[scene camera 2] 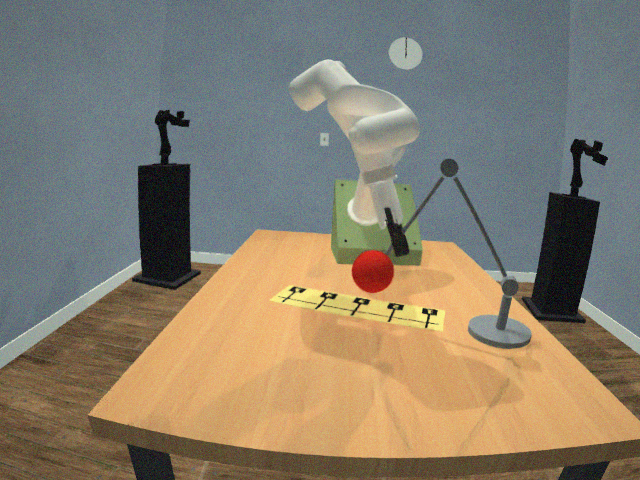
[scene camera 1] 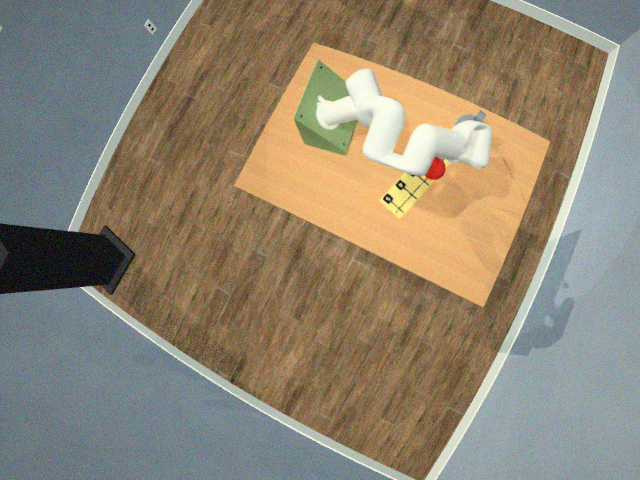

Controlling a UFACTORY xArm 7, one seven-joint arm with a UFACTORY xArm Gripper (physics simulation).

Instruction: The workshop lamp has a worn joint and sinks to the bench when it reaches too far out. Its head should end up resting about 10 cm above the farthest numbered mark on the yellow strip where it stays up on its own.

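Pixels of known places: gripper, fingertip midpoint: [scene camera 2: 402, 254]; arm's base at its link origin: [scene camera 2: 364, 211] [scene camera 1: 328, 115].
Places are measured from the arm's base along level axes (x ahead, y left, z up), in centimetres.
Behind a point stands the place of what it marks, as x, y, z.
Note:
The lamp's red ball head [scene camera 1: 435, 168] {51.3, 5.9, -1.2} [scene camera 2: 372, 271] {55.8, 7.7, -4.3} hangs above the bench, near the yellow strip [scene camera 1: 408, 192] {48.0, -4.7, -16.3} [scene camera 2: 377, 309] {48.5, 9.6, -16.4}. In scene camera 2 it appears just behind the strip, between the third and fourth marks from the left. The numbers are too blurred to read. The lamp's round grey base [scene camera 2: 499, 331] {58.0, 39.2, -15.1} stands beyond the strip's right end; its elbow joint [scene camera 2: 449, 167] {54.8, 22.5, 20.1} is raised, with the upper rod sloping down left to the head. My gripper [scene camera 2: 399, 249] {51.8, 14.2, -0.7} is shut on this rod close to the head. The arm hides the fingers in scene camera 1.
My arm rises from a green mounting block [scene camera 1: 338, 142] {9.2, -5.9, -6.8} [scene camera 2: 356, 254] {11.4, -0.6, -13.0} at the back of the wooden bench [scene camera 1: 320, 180] {10.3, -23.5, -16.4} [scene camera 2: 206, 361] {84.5, -18.7, -16.5}. Black pedestals [scene camera 2: 164, 222] [scene camera 2: 566, 253] with small black devices stand beyond the bench on both sides. The lamp's lower rod [scene camera 2: 478, 222] {54.9, 30.3, 8.9} slopes between elbow and base.

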